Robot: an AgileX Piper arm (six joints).
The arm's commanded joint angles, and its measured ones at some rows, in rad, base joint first. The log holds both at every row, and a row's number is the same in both.
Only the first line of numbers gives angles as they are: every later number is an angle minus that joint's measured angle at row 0.
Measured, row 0: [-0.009, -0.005, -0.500, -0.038, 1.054, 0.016]
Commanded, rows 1 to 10: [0.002, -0.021, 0.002, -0.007, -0.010, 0.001]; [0.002, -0.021, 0.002, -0.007, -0.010, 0.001]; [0.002, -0.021, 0.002, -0.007, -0.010, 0.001]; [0.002, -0.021, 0.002, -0.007, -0.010, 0.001]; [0.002, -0.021, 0.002, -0.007, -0.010, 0.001]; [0.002, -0.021, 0.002, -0.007, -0.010, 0.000]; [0.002, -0.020, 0.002, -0.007, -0.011, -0.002]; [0.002, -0.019, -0.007, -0.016, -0.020, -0.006]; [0.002, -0.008, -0.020, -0.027, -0.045, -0.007]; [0.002, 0.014, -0.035, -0.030, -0.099, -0.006]
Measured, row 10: [0.000, 0.000, -0.010, -0.017, -0.020, -0.001]
